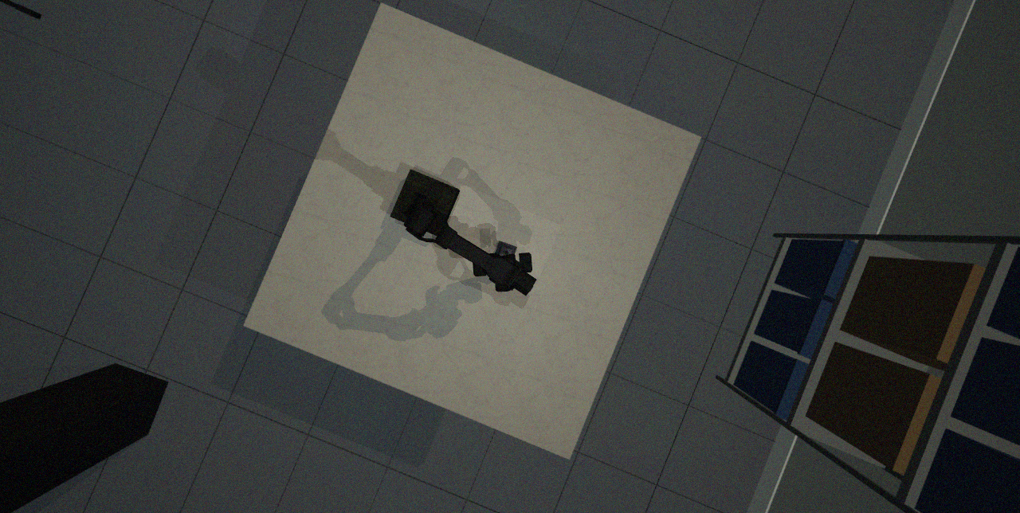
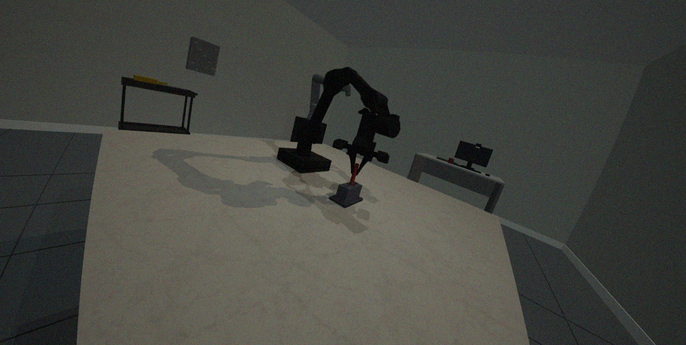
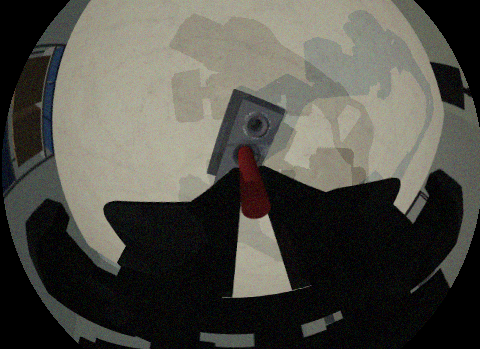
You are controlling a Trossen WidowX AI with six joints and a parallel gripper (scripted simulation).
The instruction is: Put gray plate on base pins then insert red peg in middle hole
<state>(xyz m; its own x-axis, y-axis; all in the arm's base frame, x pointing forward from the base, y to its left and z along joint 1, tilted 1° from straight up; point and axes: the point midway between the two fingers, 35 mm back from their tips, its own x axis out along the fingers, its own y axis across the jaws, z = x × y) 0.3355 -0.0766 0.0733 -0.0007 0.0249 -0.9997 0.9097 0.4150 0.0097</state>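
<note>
Right now my gripper tip is right at the red peg. The rest, counted from my gripper tip: dark base 90 mm below; then gray plate 50 mm below.
</note>
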